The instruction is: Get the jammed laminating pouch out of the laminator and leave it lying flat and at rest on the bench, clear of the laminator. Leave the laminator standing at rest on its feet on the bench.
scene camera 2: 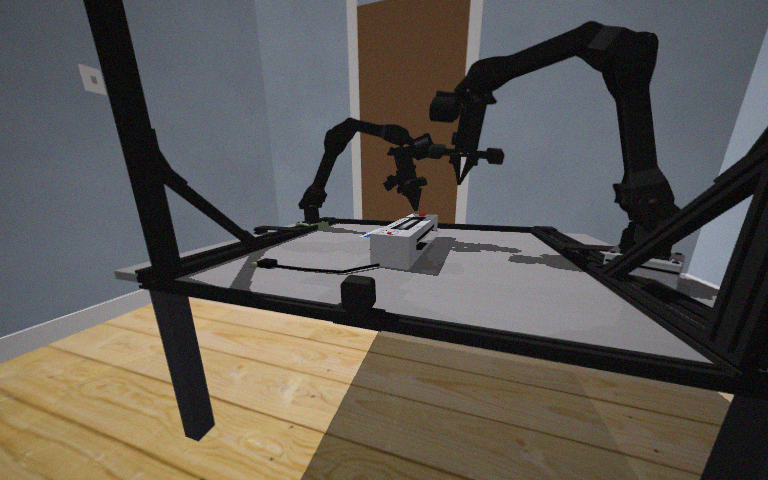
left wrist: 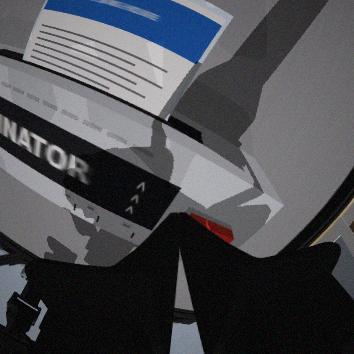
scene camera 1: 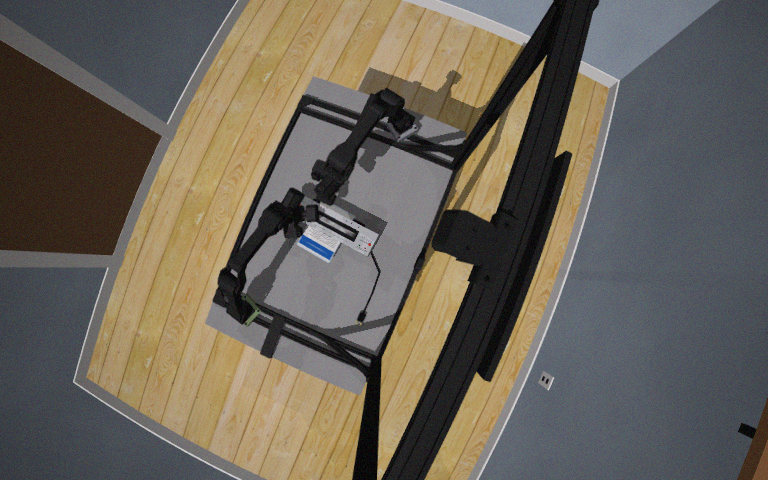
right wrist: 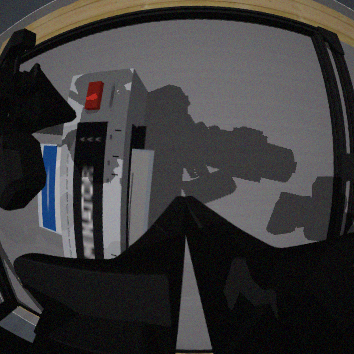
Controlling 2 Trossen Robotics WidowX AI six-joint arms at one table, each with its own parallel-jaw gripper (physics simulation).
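Places are measured from the left arm's base along level axes (x ahead, y left, z up), in millimetres.
Pixels of known places: left gripper, fingertip midpoint: (scene camera 2: pixel 416 210) (left wrist: pixel 177 219) (scene camera 1: pixel 301 212) (right wrist: pixel 73 116); right gripper, fingertip midpoint: (scene camera 2: pixel 458 184) (left wrist: pixel 26 335) (right wrist: pixel 183 203); left arm's base, origin of the base link: (scene camera 2: pixel 312 222) (scene camera 1: pixel 245 310); right arm's base, origin of the base link: (scene camera 2: pixel 644 253) (scene camera 1: pixel 401 125).
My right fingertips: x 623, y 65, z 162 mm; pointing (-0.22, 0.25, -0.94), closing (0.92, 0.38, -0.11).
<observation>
For each thing: its top centre in the pictures, then the offset to it from my right fingertips. "pt": a spot on its surface instead. Level surfaces: height alone.
- grey bench, its level: dz -188 mm
- pouch, middle of its top: (left wrist: pixel 75 93) (right wrist: pixel 81 195) (scene camera 2: pixel 401 233) (scene camera 1: pixel 325 230) dy -80, dx -141, dz -147 mm
- red switch, middle of its top: (left wrist: pixel 206 238) (right wrist: pixel 92 93) dy +62, dx -148, dz -99 mm
- black cord, surface spot: (scene camera 2: pixel 339 271) (scene camera 1: pixel 379 274) pt dy -357, dx -116, dz -181 mm
- plug, middle of its top: (scene camera 2: pixel 266 260) (scene camera 1: pixel 361 317) dy -428, dx -294, dz -174 mm
The white laminator (scene camera 1: pixel 368 242) (scene camera 2: pixel 390 251) (left wrist: pixel 215 175) (right wrist: pixel 113 225) stands upright on the grey bench (scene camera 1: pixel 396 192) (scene camera 2: pixel 509 294). The pouch (scene camera 1: pixel 318 243) (left wrist: pixel 100 55) (right wrist: pixel 49 190) sticks out of one long side, its blue-banded end over the bench; a pale end also shows at the opposite slot in the right wrist view. My left gripper (scene camera 2: pixel 416 207) (left wrist: pixel 177 219) (right wrist: pixel 73 116) is shut and empty, low over the laminator's far end beside the red switch (left wrist: pixel 215 231) (right wrist: pixel 94 95); contact cannot be told. My right gripper (scene camera 2: pixel 459 182) (right wrist: pixel 183 203) is shut and empty, higher, on the opposite side from the blue band.
A black cord (scene camera 1: pixel 378 274) (scene camera 2: pixel 339 271) runs from the laminator's near end to a plug (scene camera 1: pixel 361 315) (scene camera 2: pixel 266 263) on the bench. A black frame (scene camera 2: pixel 481 337) edges the bench, with a black camera box (scene camera 2: pixel 357 291) on its near rail. The two arms are close together.
</observation>
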